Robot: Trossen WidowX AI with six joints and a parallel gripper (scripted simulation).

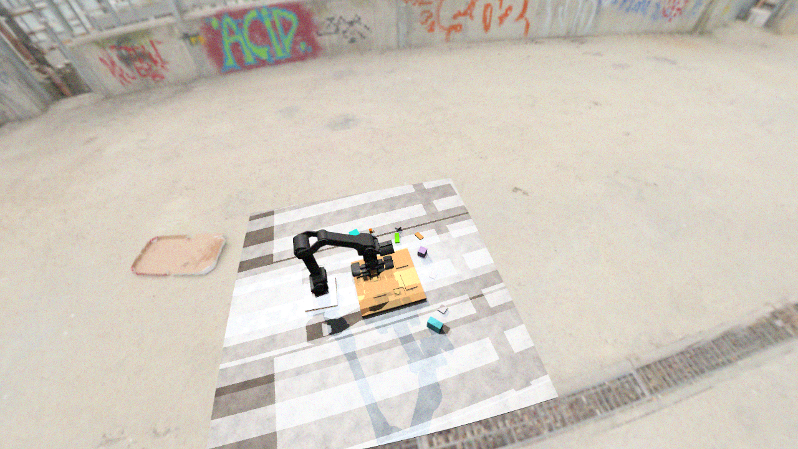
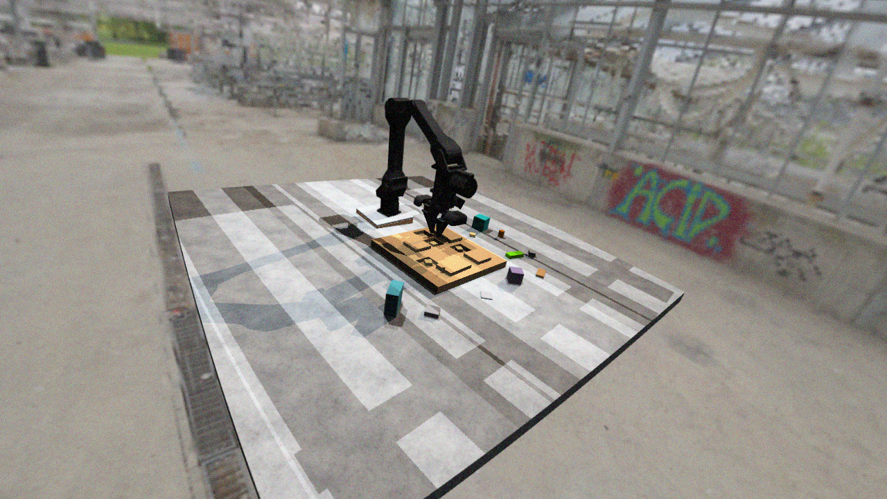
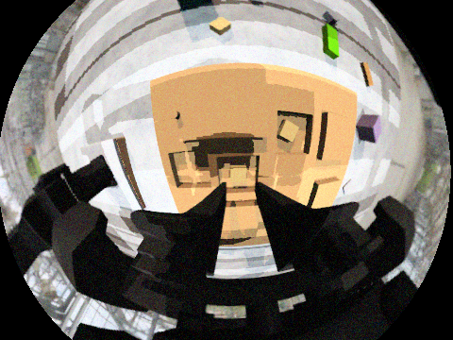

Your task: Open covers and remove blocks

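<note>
Now: gripper tip 5 cm short of the tan puzzle board, 3 cm above it and 1 cm to the left of it. Also, from my gripper tip: green block (20 cm to the left, 19 cm ahead, 4 cm below); then cyan cube (29 cm to the left, 2 cm below, 2 cm behind); then purple cube (27 cm ahead, 5 cm to the left, 3 cm below).
</note>
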